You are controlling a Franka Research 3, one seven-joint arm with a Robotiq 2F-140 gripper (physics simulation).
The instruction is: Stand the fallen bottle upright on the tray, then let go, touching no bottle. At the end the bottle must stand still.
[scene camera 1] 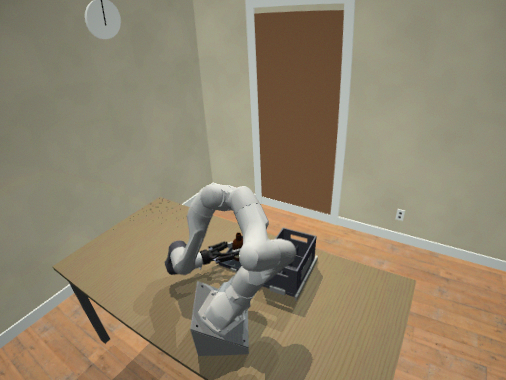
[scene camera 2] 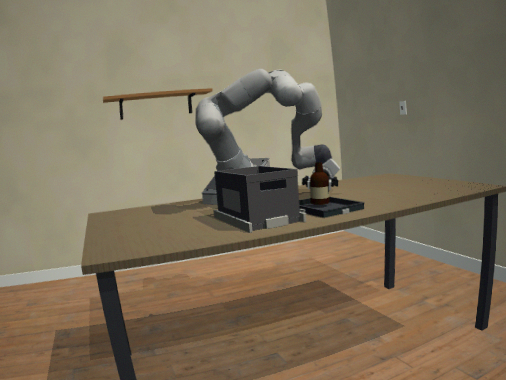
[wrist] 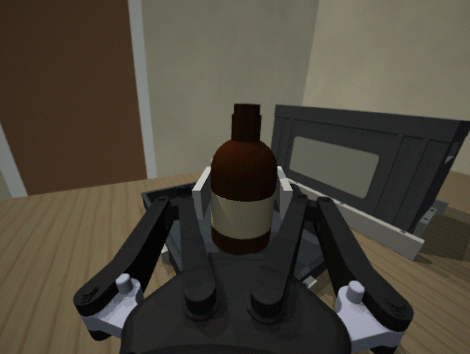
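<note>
A brown bottle with a cream label is upright over the dark tray. In scene camera 2 its base is at or very near the tray's floor; whether it touches cannot be told for sure. My gripper comes from the side, level, and is shut on the bottle, with one white pad on each side of its body around the top of the label. In scene camera 1 the arm hides part of the bottle, the fingers and the tray.
A dark crate stands in a light low frame right beside the tray, taller than the tray. It is to the right of the bottle in the wrist view. The wooden table carries all of it.
</note>
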